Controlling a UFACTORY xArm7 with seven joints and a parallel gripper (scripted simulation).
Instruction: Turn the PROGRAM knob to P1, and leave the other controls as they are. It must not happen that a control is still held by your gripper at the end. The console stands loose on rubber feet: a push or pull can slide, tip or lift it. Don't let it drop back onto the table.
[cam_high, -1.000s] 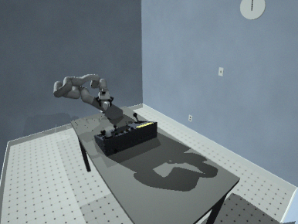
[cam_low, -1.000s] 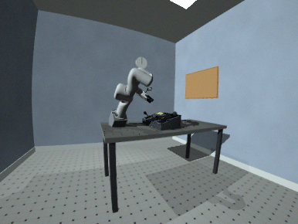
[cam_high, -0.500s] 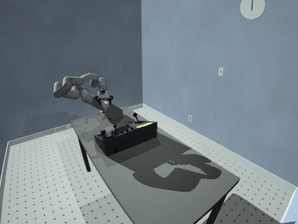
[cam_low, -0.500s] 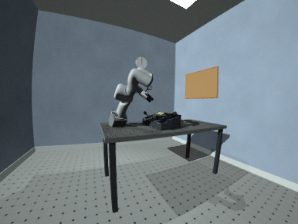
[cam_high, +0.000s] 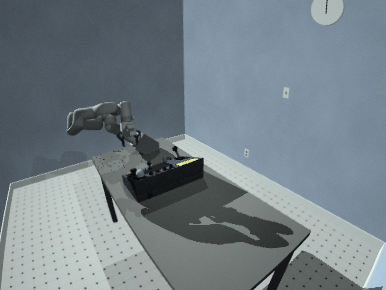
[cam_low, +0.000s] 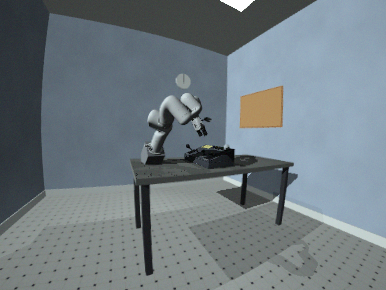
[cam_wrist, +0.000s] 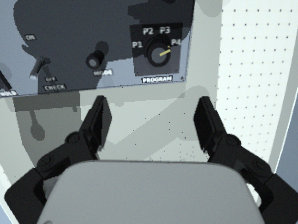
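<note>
The mode knob is 80 mm ahead of my hand, 80 mm to the left of it and 160 mm below it. From my hand the other things lie so: check switch 90 mm ahead, 200 mm to the left, 160 mm below; then dark console 110 mm ahead, 130 mm to the left, 180 mm below; then lever 80 mm ahead, 330 mm to the left, 150 mm below.
</note>
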